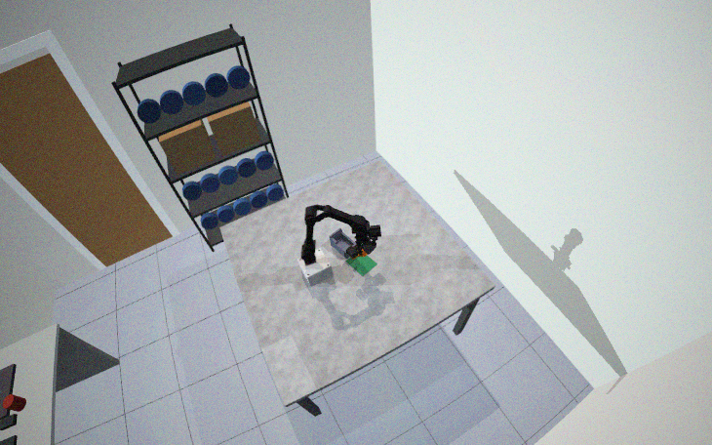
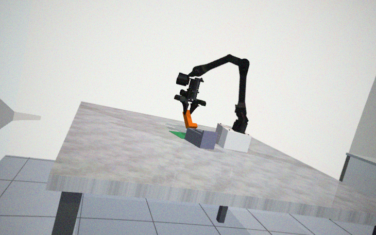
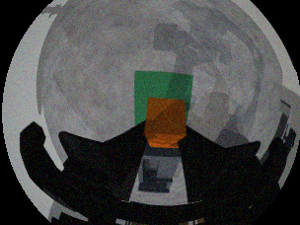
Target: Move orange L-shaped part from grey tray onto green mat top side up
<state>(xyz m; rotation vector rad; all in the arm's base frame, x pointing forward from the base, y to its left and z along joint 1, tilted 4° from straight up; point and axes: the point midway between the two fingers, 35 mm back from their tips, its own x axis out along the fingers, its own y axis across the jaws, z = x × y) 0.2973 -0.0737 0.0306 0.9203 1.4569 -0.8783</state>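
My gripper tip is 130 mm above the green mat, 20 mm to the right of it and 10 mm past it. The rest, counted from my gripper tip: orange L-shaped part: 30 mm below, 30 mm behind, 20 mm to the left.
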